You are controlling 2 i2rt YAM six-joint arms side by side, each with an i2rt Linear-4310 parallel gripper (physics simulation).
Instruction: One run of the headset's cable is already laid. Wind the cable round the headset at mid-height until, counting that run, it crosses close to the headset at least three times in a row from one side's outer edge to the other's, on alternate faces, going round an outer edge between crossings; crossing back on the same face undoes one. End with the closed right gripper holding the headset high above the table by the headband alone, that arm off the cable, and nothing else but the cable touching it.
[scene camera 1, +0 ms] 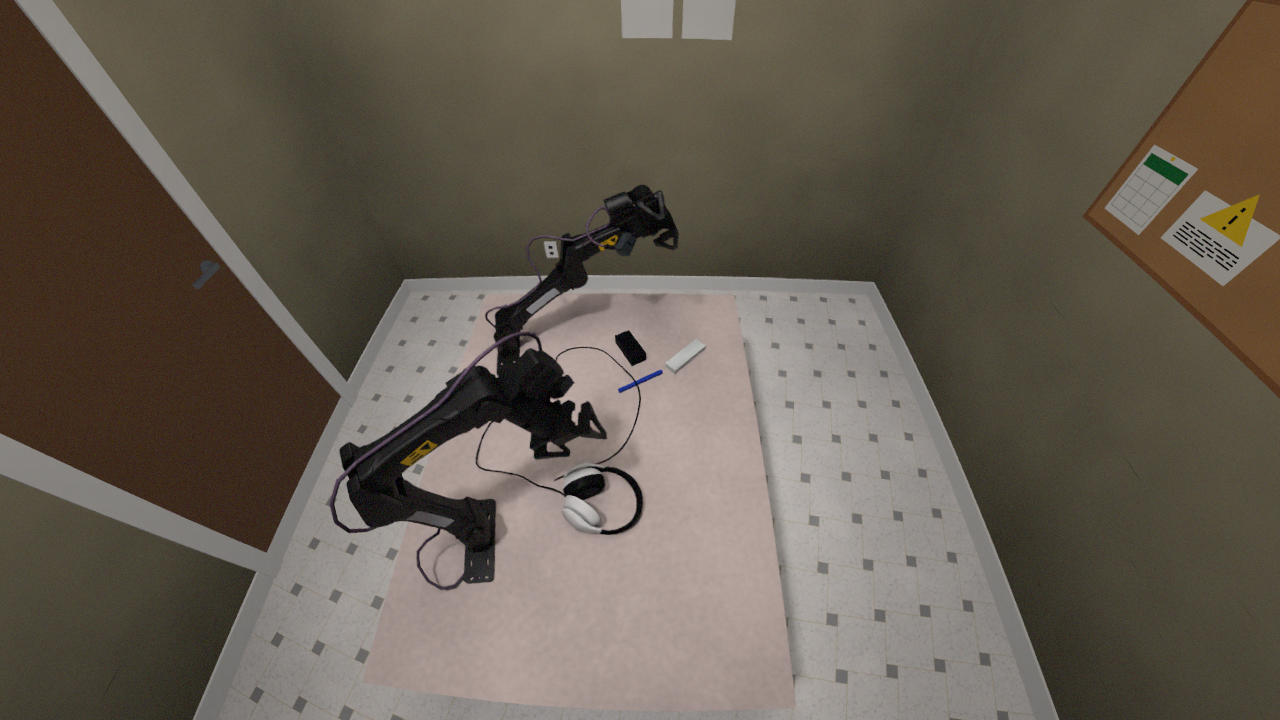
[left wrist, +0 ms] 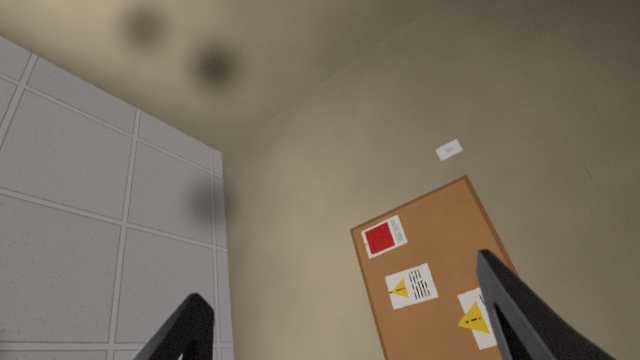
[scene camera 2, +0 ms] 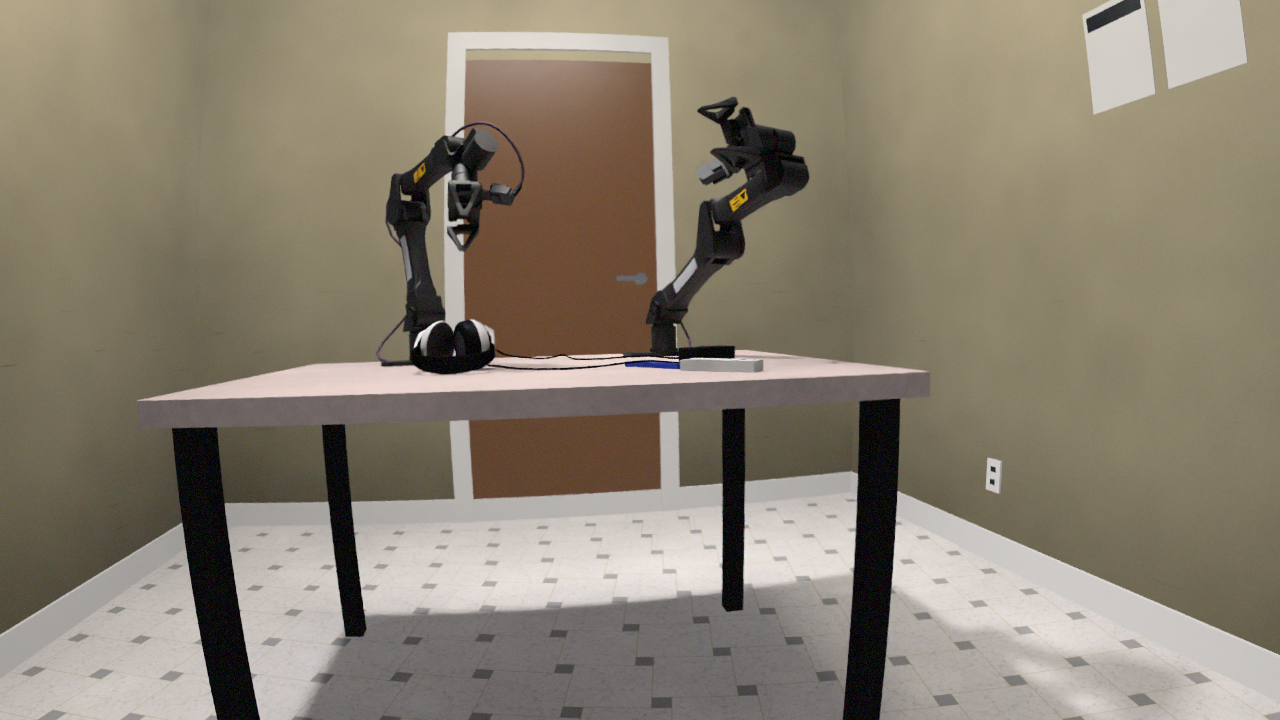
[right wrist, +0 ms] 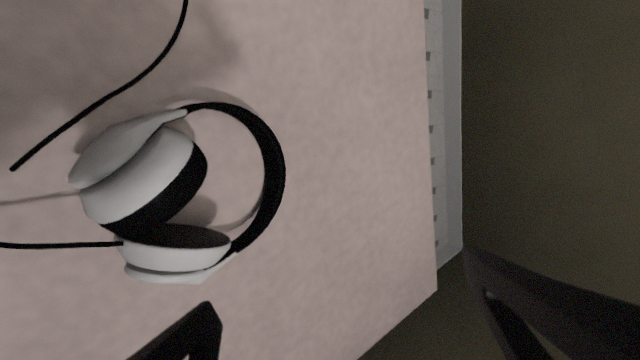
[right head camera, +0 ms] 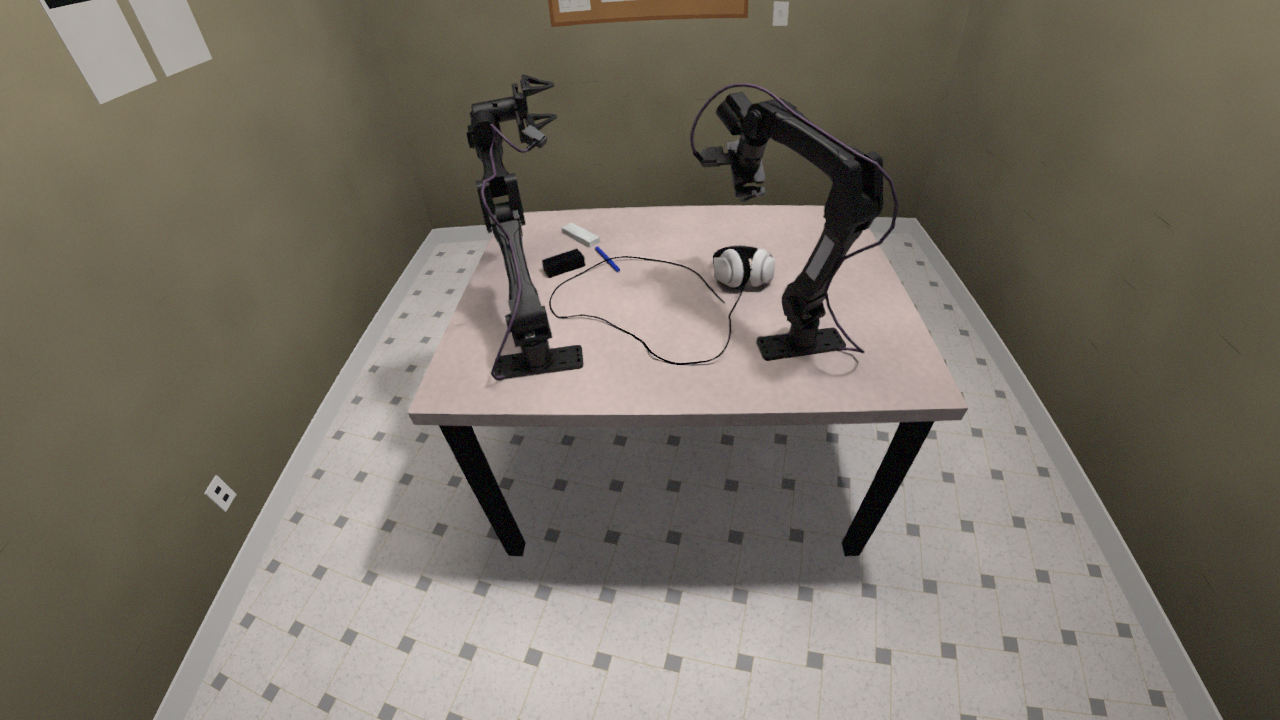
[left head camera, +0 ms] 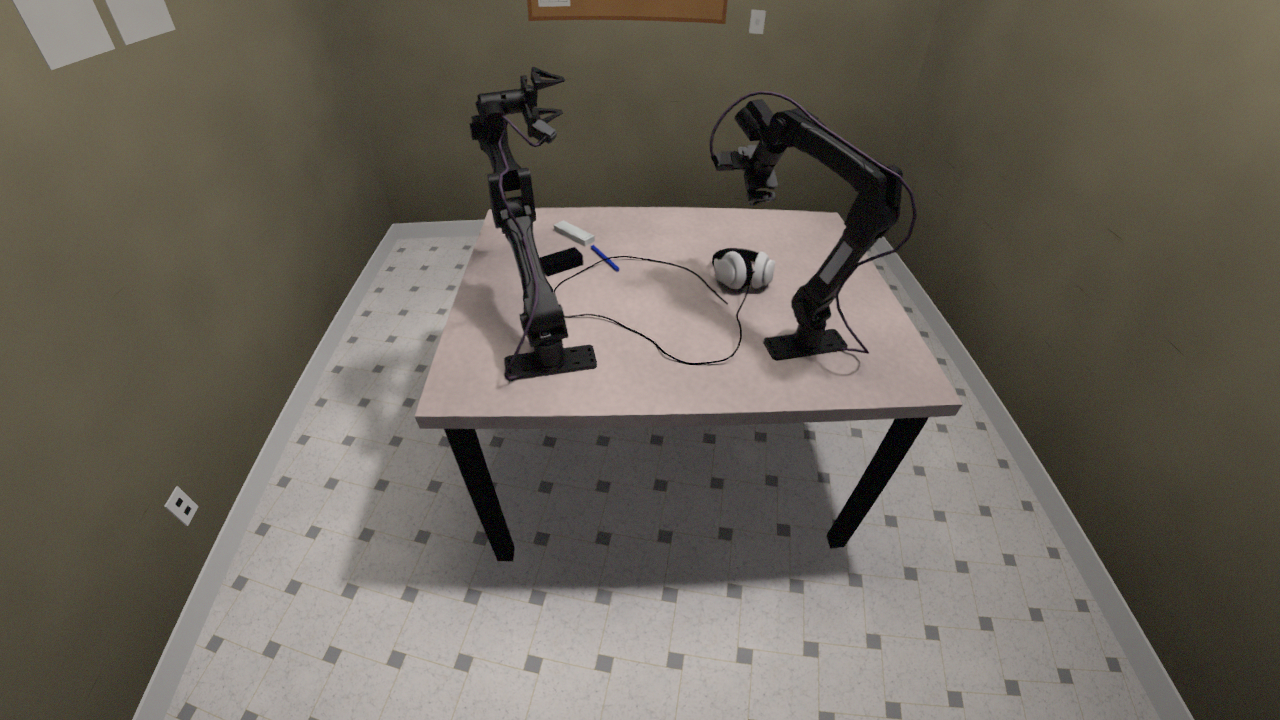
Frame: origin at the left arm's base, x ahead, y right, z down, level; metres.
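Where they show: left gripper, fingertip midpoint: (scene camera 1: 669,234) (left wrist: 331,283) (scene camera 2: 705,129) (right head camera: 555,100) (left head camera: 563,95); right gripper, fingertip midpoint: (scene camera 1: 587,445) (scene camera 2: 463,234) (right wrist: 333,286) (right head camera: 741,183) (left head camera: 748,187); left arm's base at its link origin: (scene camera 1: 509,350) (scene camera 2: 664,355) (right head camera: 539,363) (left head camera: 550,363); right arm's base at its link origin: (scene camera 1: 481,540) (right head camera: 800,345) (left head camera: 805,345).
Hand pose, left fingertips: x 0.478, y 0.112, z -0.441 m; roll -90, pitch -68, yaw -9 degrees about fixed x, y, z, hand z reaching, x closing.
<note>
Each offset is from my left fingertips to the top centre of the thing.
The white-and-black headset (left head camera: 730,270) (right head camera: 728,267) (scene camera 1: 581,513) (right wrist: 274,165) lies on the table, headband towards the far edge, cups close together. Its black cable (left head camera: 698,363) (right head camera: 684,363) (scene camera 1: 639,402) (right wrist: 60,245) leaves the cups, loops over the table and ends loose beside the headset. No run across the cups can be made out. My right gripper (scene camera 1: 580,438) (scene camera 2: 463,231) (right wrist: 333,286) is open and empty, well above the headset, touching neither headset nor cable. My left gripper (left head camera: 561,96) (right head camera: 554,100) (scene camera 2: 702,132) (left wrist: 331,283) is open and empty, raised high, away from both.
A white box @[dy +0.016, dx +0.067, dz +0.421 m] (left head camera: 573,232) (scene camera 1: 685,355), a blue pen @[dy +0.083, dx -0.084, dz +0.431 m] (left head camera: 605,257) (scene camera 1: 640,381) and a black box @[dy -0.040, dx -0.095, dz +0.406 m] (right head camera: 563,263) (scene camera 1: 630,347) lie towards the left arm's side. The cable passes across the pen. The arm bases (right head camera: 562,358) (right head camera: 823,344) stand near the table's front edge.
</note>
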